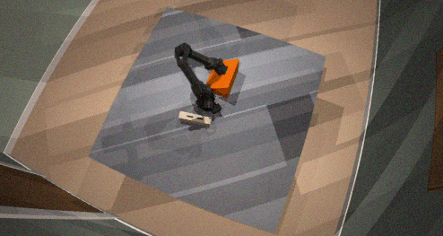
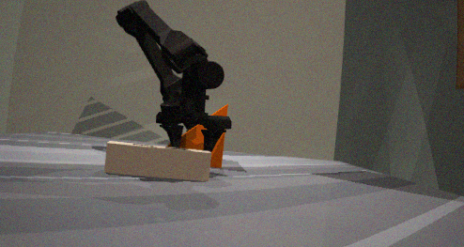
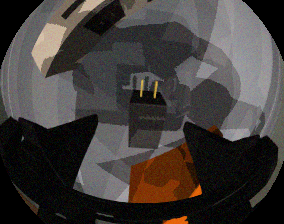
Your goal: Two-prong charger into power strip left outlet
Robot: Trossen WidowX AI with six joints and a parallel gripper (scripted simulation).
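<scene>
My gripper tip is 10 mm short of the two-prong charger, 10 mm to the left of it and 10 mm above it.
</scene>
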